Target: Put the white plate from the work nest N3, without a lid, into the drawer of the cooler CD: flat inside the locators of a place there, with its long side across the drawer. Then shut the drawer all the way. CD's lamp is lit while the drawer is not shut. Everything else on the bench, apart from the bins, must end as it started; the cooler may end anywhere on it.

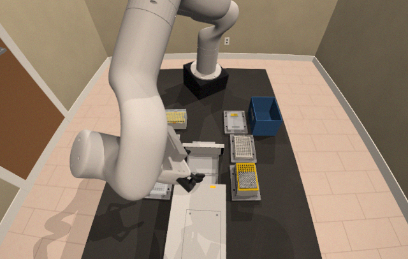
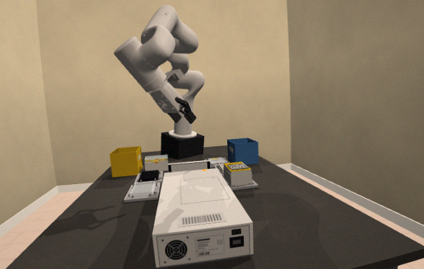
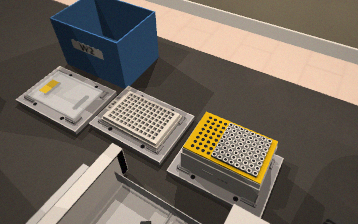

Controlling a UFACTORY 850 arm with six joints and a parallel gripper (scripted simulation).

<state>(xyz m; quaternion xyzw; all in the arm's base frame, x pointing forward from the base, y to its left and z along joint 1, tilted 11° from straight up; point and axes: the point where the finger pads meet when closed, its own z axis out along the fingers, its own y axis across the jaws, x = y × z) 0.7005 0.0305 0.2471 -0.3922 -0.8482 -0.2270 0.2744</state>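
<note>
Now: the white well plate 260 mm below my hand, 260 mm behind it and 190 mm to the left of it. Round my hand: yellow tip box (230 mm below, 190 mm to the left, 90 mm behind); then cooler CD (240 mm below, 40 mm ahead, 20 mm to the left); then drawer (250 mm below, 120 mm behind).
</note>
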